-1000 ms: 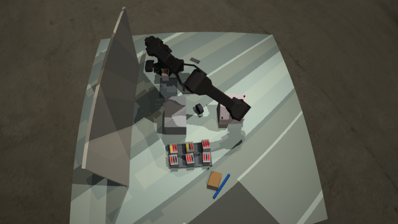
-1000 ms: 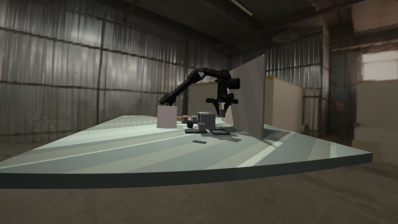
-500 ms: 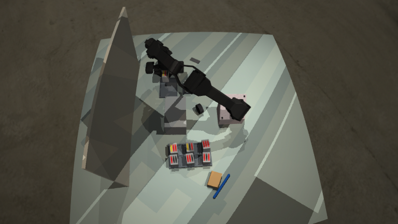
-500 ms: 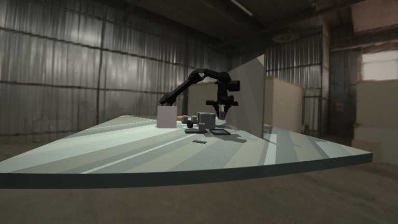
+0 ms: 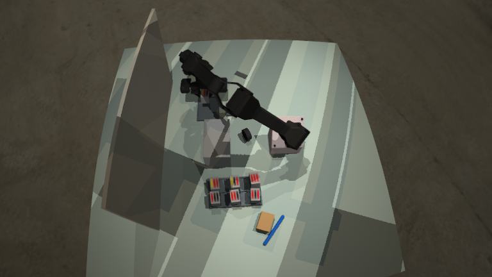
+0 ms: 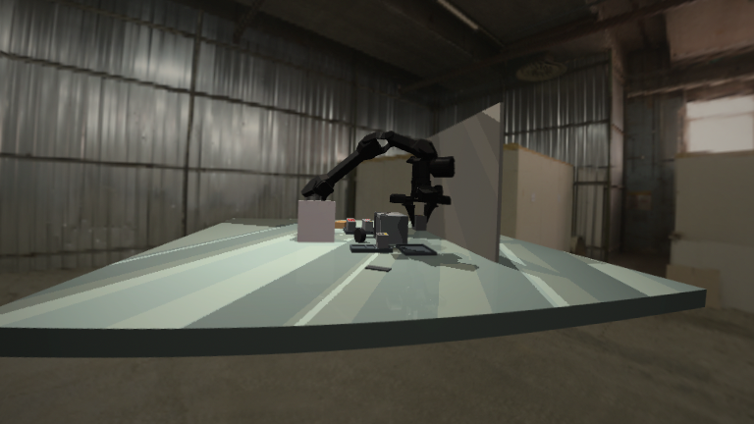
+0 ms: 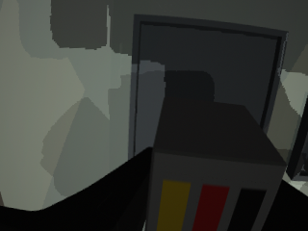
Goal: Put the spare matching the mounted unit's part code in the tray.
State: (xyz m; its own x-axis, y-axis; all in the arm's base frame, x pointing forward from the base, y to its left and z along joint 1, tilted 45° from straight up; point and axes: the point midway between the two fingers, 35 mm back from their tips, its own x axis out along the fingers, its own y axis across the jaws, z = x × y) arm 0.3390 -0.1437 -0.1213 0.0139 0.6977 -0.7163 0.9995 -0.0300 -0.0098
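My gripper tip is now 8 cm above the flat dark tray, 1 cm to the right of it and 1 cm past it. From my gripper tip the other things lie so: small dark flat piece: 19 cm to the right, 16 cm behind, 8 cm below; then dark panel: 20 cm to the left, 19 cm ahead, 15 cm above; then grey mounted unit: 21 cm to the left, 5 cm behind, 3 cm below.
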